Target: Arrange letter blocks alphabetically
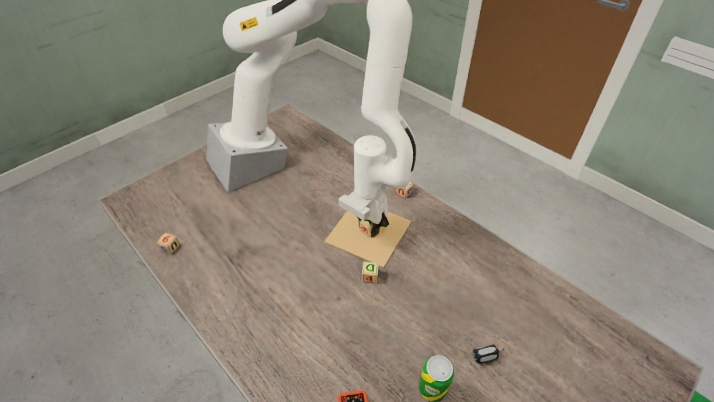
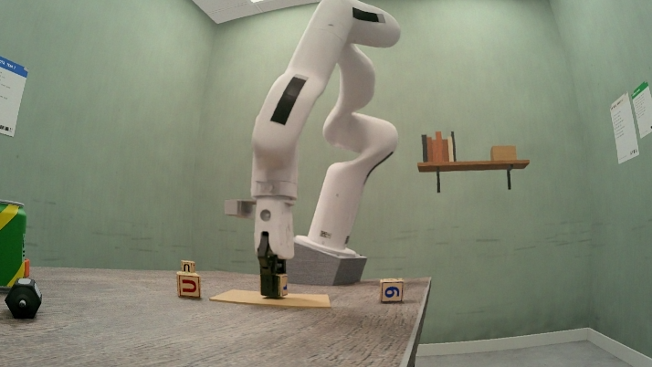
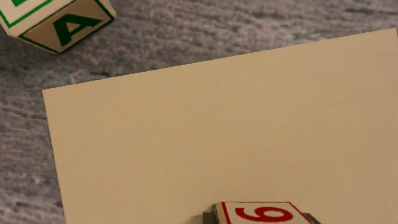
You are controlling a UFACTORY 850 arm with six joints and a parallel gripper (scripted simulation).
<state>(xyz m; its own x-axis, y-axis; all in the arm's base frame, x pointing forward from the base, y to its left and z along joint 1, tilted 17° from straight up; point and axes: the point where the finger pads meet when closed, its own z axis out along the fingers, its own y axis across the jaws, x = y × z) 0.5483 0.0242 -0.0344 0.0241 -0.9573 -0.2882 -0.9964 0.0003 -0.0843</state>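
The tan mat lies 3 cm below my hand. Round my hand: D block (12 cm to the right, 11 cm ahead, 1 cm below); then black object (48 cm ahead, 12 cm to the right, 1 cm below); then green can (42 cm ahead, 27 cm to the right, 3 cm above).
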